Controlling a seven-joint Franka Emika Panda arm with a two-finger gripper.
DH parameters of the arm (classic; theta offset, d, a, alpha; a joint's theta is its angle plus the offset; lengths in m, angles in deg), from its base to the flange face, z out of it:
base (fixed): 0 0 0 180
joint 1: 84.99 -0.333 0 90
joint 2: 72.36 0 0 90
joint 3: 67.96 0.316 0.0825 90
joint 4: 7.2 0 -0.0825 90
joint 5: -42.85 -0.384 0 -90
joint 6: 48.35 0 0.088 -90
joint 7: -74.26 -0.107 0 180
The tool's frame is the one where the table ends.
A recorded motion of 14 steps. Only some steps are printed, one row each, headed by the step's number.
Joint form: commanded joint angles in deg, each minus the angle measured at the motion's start. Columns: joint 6, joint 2, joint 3, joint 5, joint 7, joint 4, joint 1.
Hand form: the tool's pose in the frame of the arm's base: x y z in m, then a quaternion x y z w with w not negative. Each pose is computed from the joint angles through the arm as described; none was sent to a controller.
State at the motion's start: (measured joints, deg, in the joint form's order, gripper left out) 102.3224 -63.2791 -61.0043 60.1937 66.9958 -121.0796 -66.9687
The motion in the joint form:
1: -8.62 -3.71 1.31 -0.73 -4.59 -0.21 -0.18
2: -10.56 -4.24 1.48 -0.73 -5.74 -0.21 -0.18
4: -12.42 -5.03 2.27 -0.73 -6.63 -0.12 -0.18
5: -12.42 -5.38 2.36 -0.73 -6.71 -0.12 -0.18
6: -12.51 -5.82 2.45 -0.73 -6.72 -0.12 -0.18
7: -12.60 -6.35 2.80 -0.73 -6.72 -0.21 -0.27
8: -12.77 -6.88 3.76 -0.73 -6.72 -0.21 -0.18
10: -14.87 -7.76 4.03 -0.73 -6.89 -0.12 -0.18
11: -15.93 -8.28 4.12 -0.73 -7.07 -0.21 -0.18
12: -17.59 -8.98 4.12 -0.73 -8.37 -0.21 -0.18
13: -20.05 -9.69 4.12 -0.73 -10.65 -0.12 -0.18
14: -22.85 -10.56 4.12 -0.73 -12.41 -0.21 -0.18
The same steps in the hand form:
1: 0.6001 -0.1023 0.4583 0.97129 -0.08949 0.19690 0.09912
2: 0.5970 -0.1011 0.4600 0.97230 -0.10034 0.18607 0.09972
4: 0.5945 -0.0935 0.4653 0.97317 -0.10392 0.17926 0.10002
5: 0.5939 -0.0923 0.4690 0.97256 -0.10397 0.18235 0.10031
6: 0.5929 -0.0911 0.4733 0.97197 -0.10356 0.18536 0.10097
7: 0.5920 -0.0862 0.4779 0.97168 -0.10010 0.18868 0.10110
8: 0.5917 -0.0770 0.4830 0.97168 -0.09319 0.19250 0.10047
10: 0.5875 -0.0747 0.4886 0.97288 -0.09539 0.18330 0.10396
11: 0.5846 -0.0738 0.4909 0.97341 -0.09764 0.17817 0.10579
12: 0.5807 -0.0741 0.4947 0.97306 -0.11112 0.17123 0.10720
13: 0.5757 -0.0749 0.4978 0.97203 -0.13410 0.15936 0.10854
14: 0.5691 -0.0755 0.5003 0.97124 -0.15314 0.14403 0.11178

